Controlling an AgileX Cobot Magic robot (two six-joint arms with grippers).
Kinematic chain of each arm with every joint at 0, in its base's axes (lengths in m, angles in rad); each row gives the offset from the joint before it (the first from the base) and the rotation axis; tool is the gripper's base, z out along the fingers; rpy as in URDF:
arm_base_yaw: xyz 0 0 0.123 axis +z
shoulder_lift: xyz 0 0 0 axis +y
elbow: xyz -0.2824 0 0.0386 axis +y
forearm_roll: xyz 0.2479 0 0.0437 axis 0.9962 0 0.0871
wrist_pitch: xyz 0 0 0 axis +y
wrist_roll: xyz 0.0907 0 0.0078 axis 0.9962 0 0.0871
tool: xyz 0 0 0 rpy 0 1.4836 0
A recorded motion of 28 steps. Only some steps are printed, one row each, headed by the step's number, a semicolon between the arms.
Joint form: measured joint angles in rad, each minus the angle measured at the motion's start. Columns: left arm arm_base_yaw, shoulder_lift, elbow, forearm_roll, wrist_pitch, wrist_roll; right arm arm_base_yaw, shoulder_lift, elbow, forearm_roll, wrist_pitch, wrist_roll.
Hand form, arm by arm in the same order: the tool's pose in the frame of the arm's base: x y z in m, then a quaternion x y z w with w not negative. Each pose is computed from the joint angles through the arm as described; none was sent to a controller.
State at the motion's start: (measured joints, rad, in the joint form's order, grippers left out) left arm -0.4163 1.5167 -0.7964 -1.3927 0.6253 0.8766; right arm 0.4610 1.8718 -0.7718 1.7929 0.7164 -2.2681
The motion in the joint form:
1: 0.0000 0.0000 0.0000 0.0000 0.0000 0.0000; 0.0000 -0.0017 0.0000 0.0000 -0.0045 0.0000
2: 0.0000 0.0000 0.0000 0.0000 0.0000 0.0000; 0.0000 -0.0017 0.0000 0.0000 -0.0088 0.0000
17: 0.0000 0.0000 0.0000 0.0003 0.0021 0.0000; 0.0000 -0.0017 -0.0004 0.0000 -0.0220 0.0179
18: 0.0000 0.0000 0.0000 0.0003 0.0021 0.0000; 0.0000 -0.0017 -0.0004 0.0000 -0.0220 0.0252
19: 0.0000 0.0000 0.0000 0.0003 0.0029 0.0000; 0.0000 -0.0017 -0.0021 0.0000 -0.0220 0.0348
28: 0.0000 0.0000 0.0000 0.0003 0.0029 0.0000; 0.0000 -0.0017 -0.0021 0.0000 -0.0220 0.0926
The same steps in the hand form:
1: 0.2461 -0.1662 0.2252 0.09305 0.87920 -0.41264 0.21926; 0.2603 0.1942 0.1292 -0.48068 0.74266 0.32432 0.33498
2: 0.2461 -0.1662 0.2252 0.09305 0.87920 -0.41264 0.21926; 0.2605 0.1940 0.1290 -0.48058 0.74366 0.32243 0.33475
17: 0.2459 -0.1663 0.2252 0.09363 0.87904 -0.41321 0.21859; 0.2613 0.1933 0.1283 -0.47357 0.75087 0.31959 0.33135
18: 0.2459 -0.1663 0.2252 0.09363 0.87904 -0.41321 0.21859; 0.2613 0.1933 0.1283 -0.47082 0.75259 0.32079 0.33018
19: 0.2458 -0.1664 0.2252 0.09380 0.87897 -0.41345 0.21834; 0.2616 0.1935 0.1286 -0.46732 0.75447 0.32231 0.32939
28: 0.2458 -0.1664 0.2252 0.09380 0.87897 -0.41345 0.21834; 0.2616 0.1935 0.1286 -0.44533 0.76766 0.33169 0.31994

